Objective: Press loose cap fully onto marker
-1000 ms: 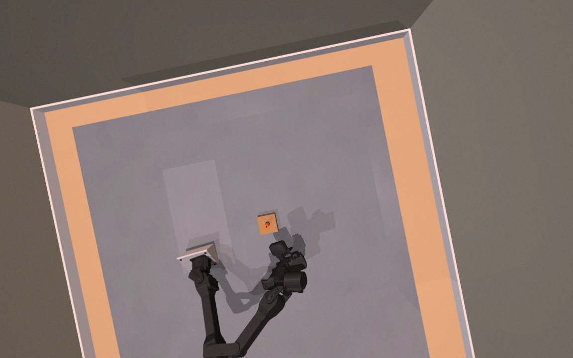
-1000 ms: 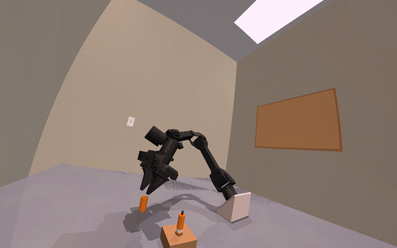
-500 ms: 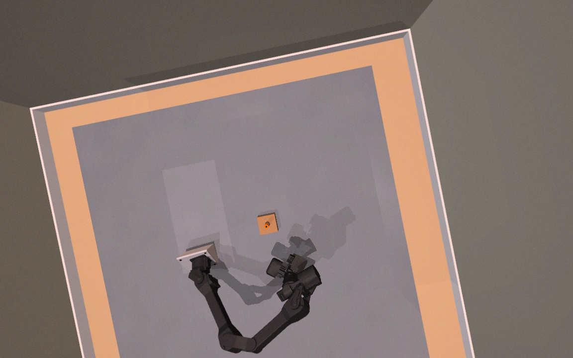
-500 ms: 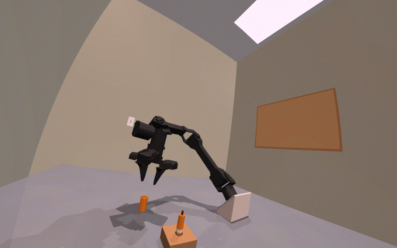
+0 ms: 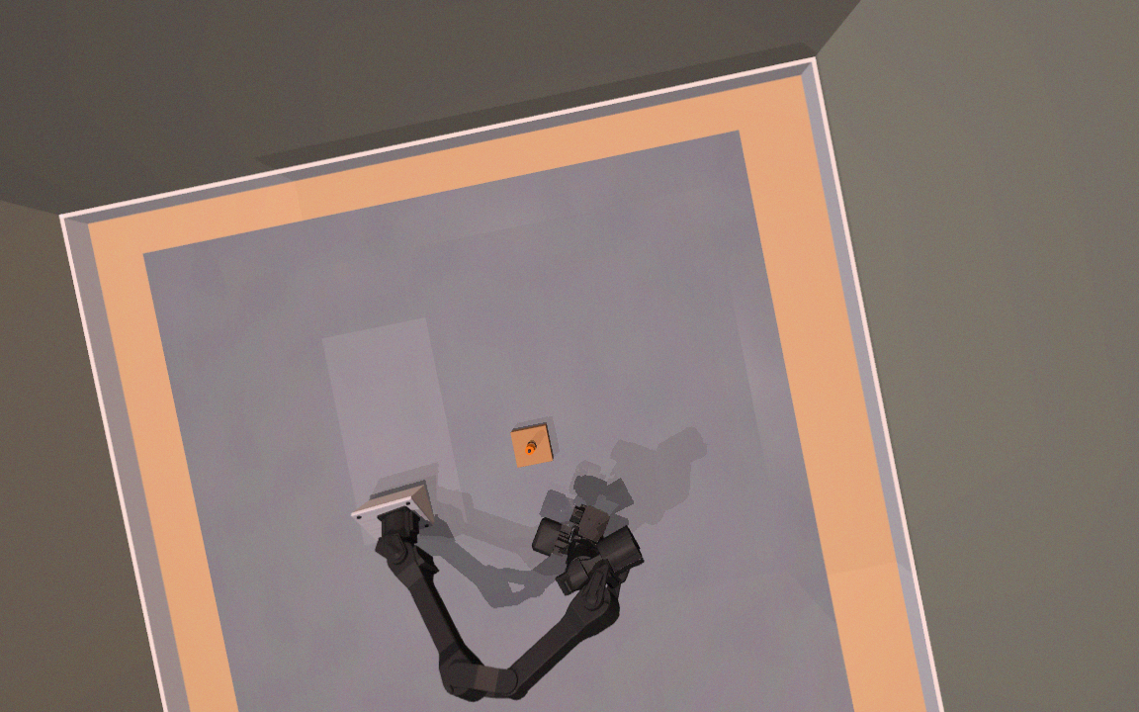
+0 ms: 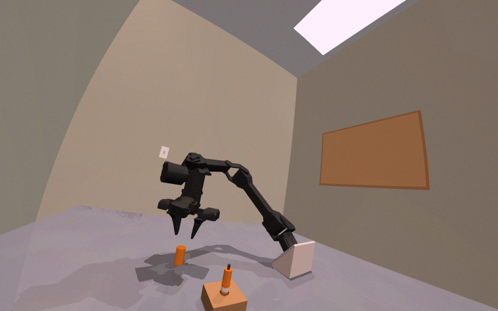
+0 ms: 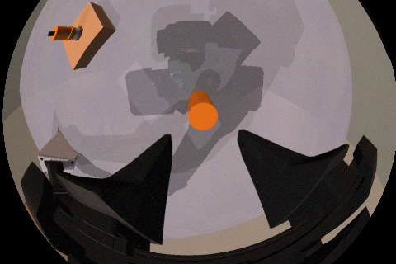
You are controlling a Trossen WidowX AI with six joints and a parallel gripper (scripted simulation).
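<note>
Right now my gripper tip is 6 cm above the orange cap.
</note>
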